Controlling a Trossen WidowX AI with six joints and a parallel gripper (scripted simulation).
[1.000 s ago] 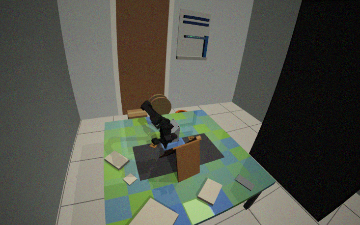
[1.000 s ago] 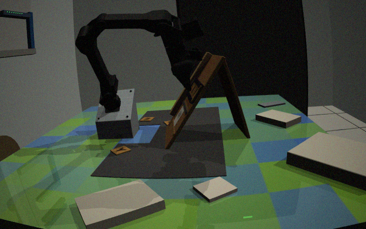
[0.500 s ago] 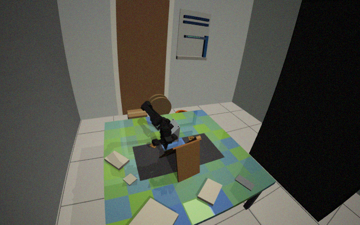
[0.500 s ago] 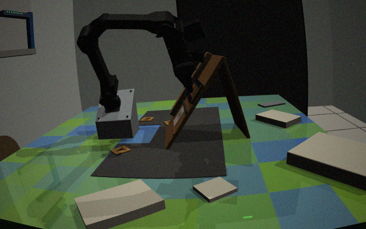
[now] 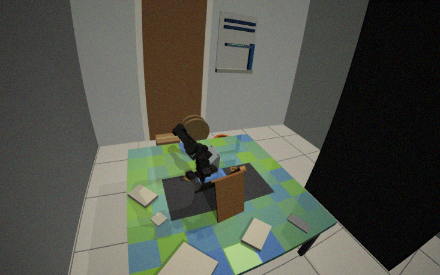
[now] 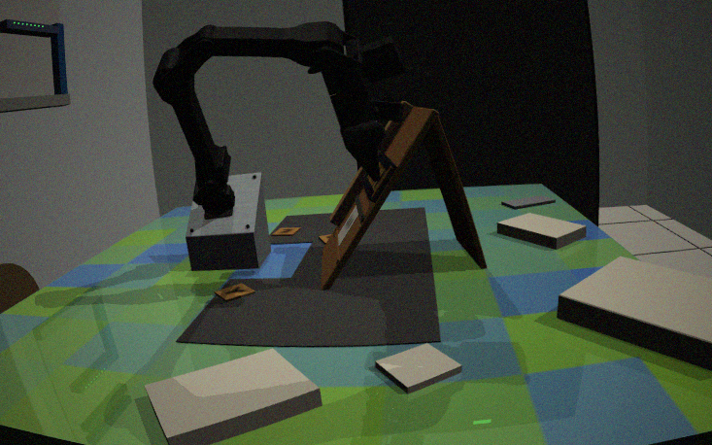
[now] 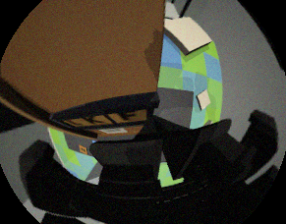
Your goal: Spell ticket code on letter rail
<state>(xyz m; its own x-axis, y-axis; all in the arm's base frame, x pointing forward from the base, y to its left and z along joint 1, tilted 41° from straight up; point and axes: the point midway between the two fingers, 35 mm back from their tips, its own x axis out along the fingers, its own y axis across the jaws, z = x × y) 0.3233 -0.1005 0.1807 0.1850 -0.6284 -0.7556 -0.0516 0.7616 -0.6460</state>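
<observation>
My gripper tip is 1 cm short of the orange letter tile marked f, 3 cm to the right of it and 1 cm above it. The rest, counted from my gripper tip: dark mat (12 cm behind, 17 cm to the left, 18 cm below); orange letter tile marked l (15 cm to the left, 1 cm below); white ticket (5 cm behind, 11 cm to the left, 9 cm below).
</observation>
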